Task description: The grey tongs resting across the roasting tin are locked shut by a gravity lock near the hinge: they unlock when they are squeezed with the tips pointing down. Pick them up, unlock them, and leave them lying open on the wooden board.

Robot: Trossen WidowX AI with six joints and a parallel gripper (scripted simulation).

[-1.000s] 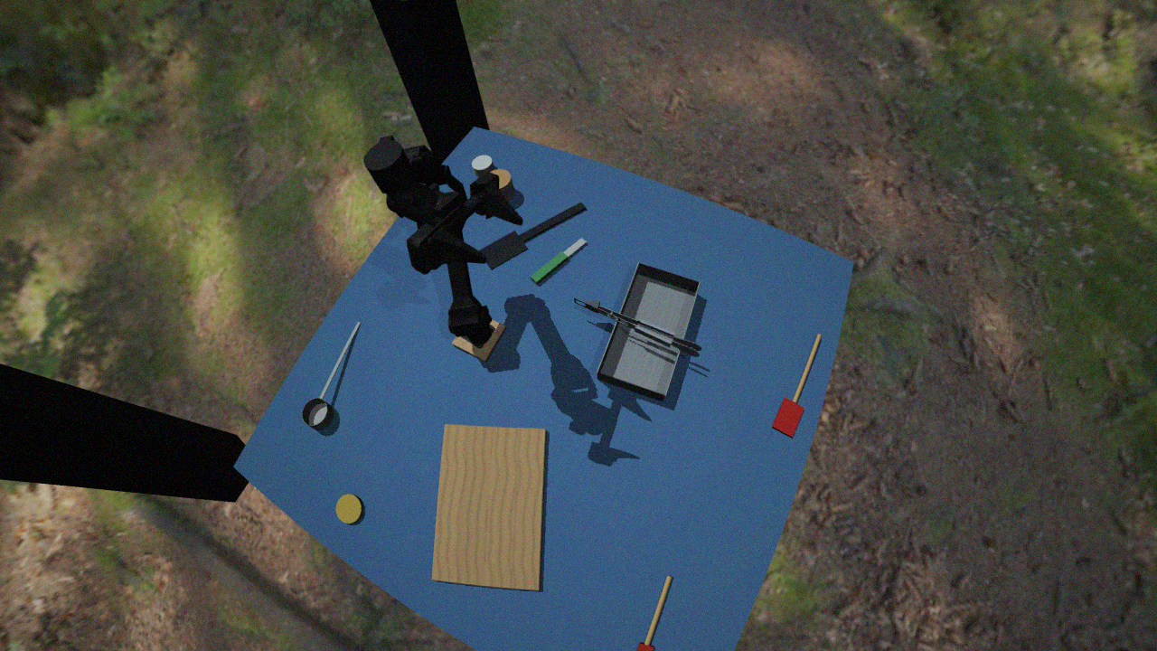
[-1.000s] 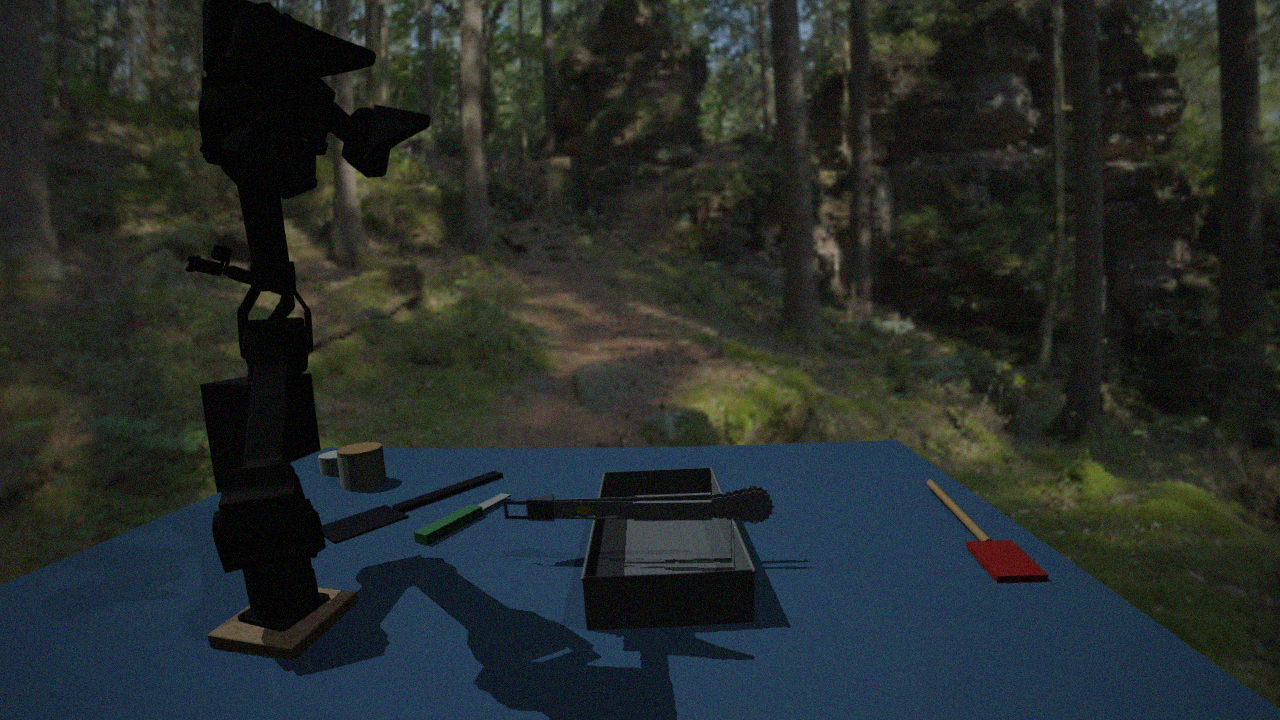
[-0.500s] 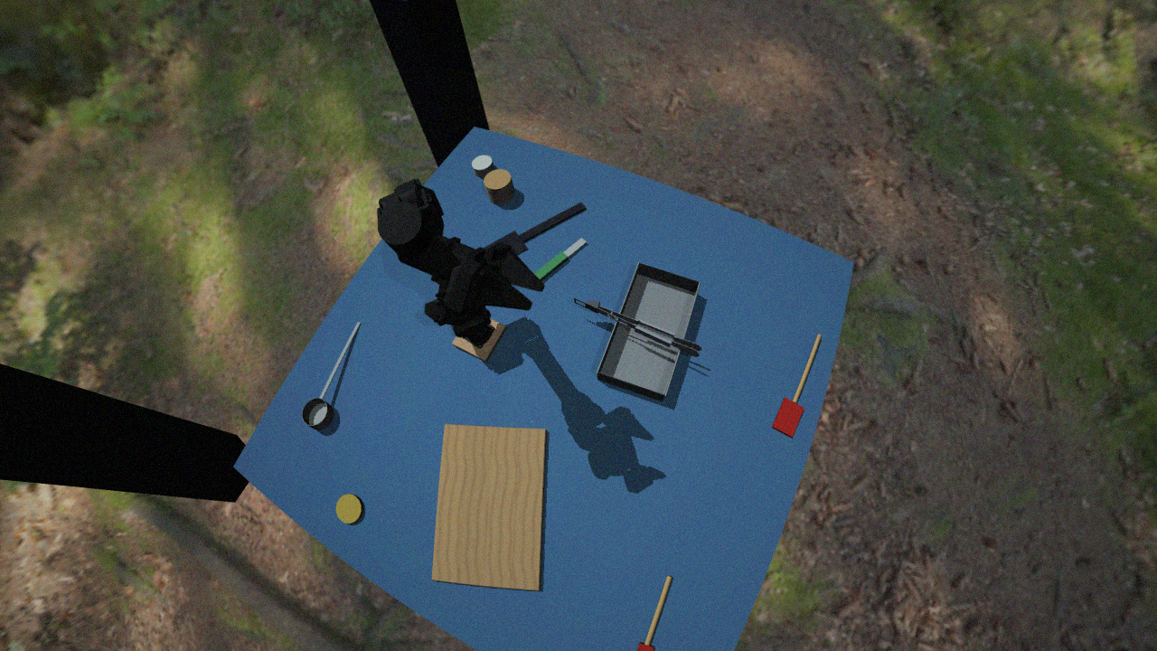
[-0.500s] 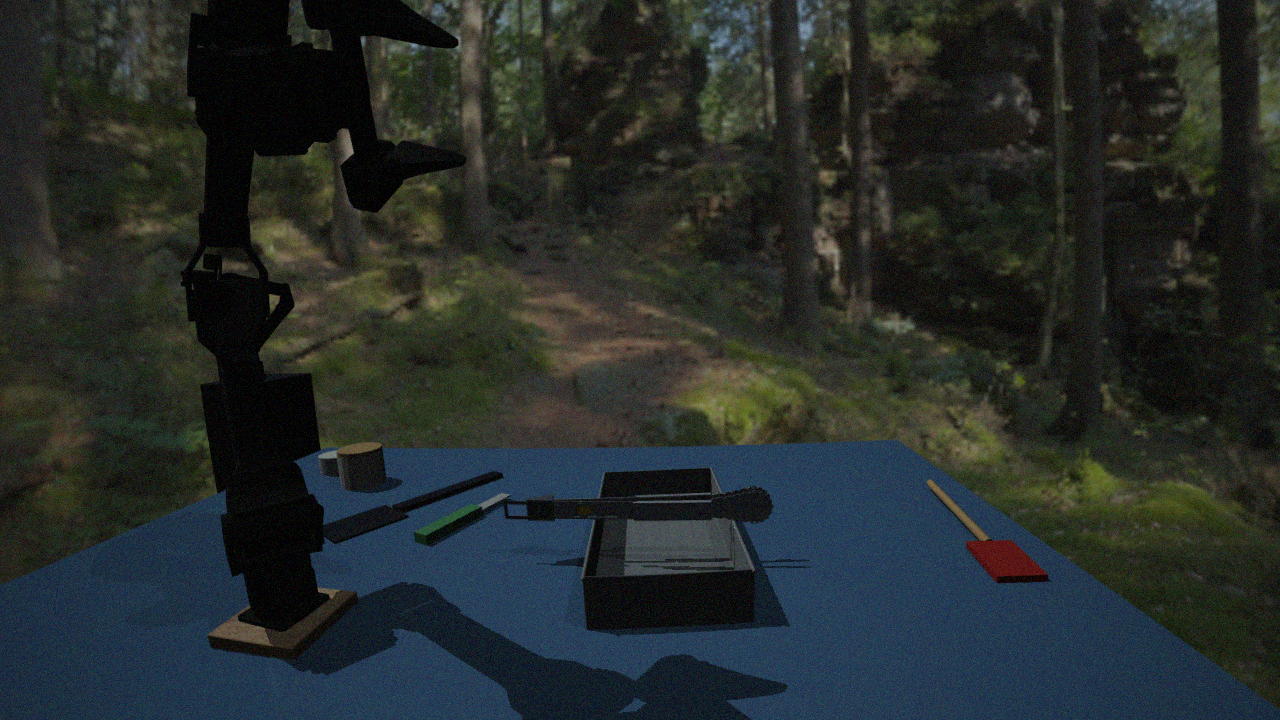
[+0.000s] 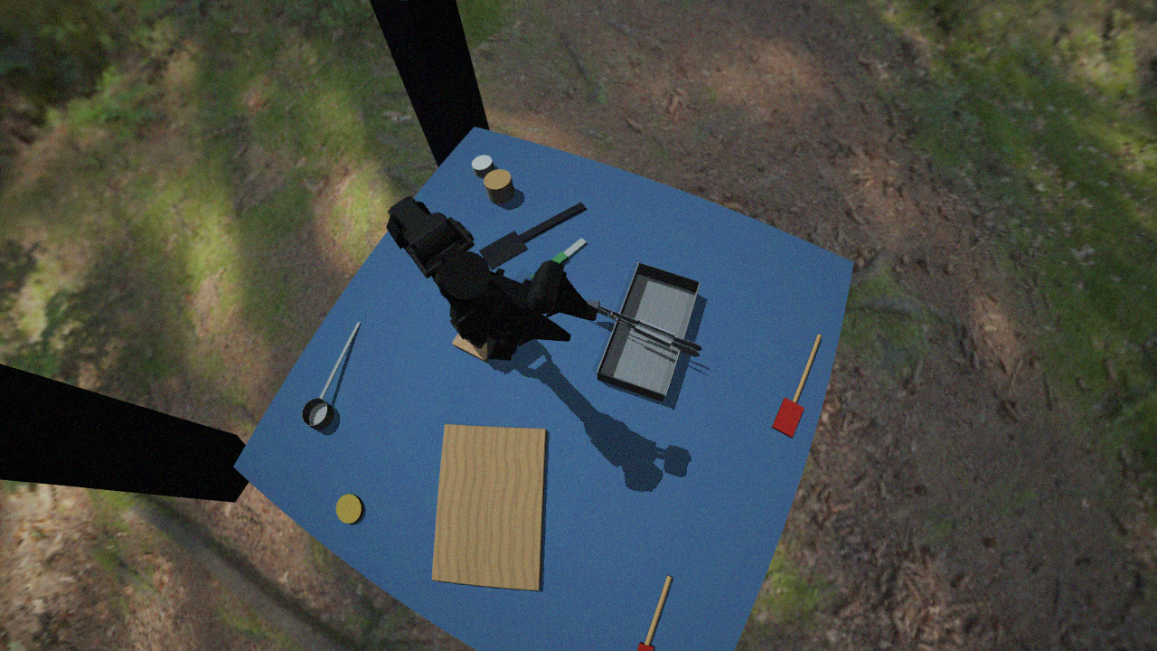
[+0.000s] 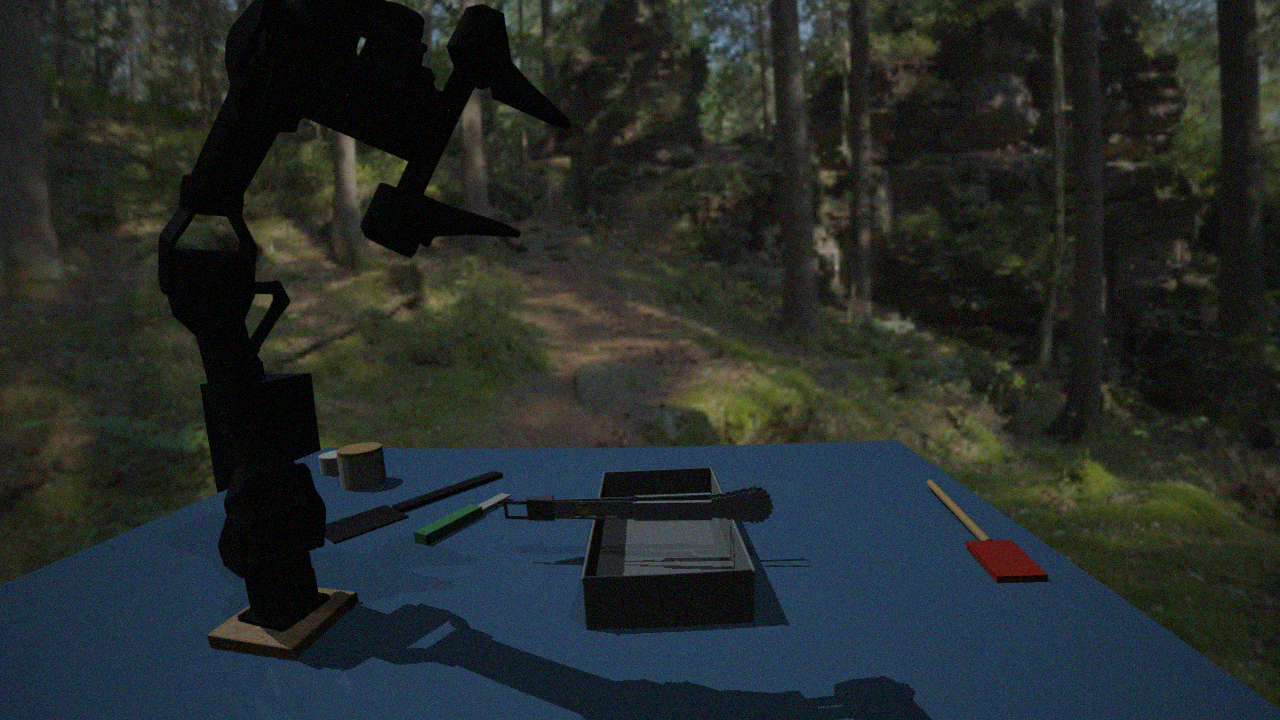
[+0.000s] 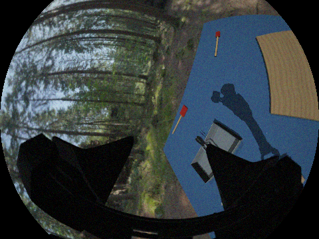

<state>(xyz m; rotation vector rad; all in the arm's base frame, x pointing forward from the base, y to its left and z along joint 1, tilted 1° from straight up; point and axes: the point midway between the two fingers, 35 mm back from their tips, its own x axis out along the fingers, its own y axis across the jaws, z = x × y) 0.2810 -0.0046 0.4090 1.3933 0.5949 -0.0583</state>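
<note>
Right now my gripper tip is 40 mm short of the roasting tin, 210 mm to the right of it and 370 mm above it. Round my gripper tip: black spatula (380 mm behind, 300 mm to the left, 400 mm below); red spatula (430 mm ahead, 270 mm to the left, 400 mm below); wooden board (50 mm behind, 330 mm to the right, 390 mm below).
</note>
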